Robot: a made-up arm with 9 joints. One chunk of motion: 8 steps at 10 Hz.
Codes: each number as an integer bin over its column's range. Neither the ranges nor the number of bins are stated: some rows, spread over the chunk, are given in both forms.
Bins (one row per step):
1: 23 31 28 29 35 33
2: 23 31 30 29 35 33
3: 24 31 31 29 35 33
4: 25 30 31 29 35 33
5: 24 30 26 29 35 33
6: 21 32 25 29 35 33
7: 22 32 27 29 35 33
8: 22 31 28 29 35 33
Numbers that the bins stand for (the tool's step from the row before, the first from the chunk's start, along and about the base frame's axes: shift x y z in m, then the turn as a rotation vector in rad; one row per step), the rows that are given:
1: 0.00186 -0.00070 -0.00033 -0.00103 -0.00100 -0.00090
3: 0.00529 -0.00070 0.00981 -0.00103 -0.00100 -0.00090
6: -0.00500 0.00170 -0.01048 -0.00103 -0.00100 -0.00090
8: -0.00157 -0.00070 -0.00033 -0.00103 -0.00100 -0.00090
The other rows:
2: 0.00186 -0.00070 0.00643 -0.00103 -0.00100 -0.00090
4: 0.00871 -0.00310 0.00981 -0.00103 -0.00100 -0.00090
5: 0.00529 -0.00310 -0.00710 -0.00103 -0.00100 -0.00090
7: -0.00157 0.00170 -0.00371 -0.00103 -0.00100 -0.00090

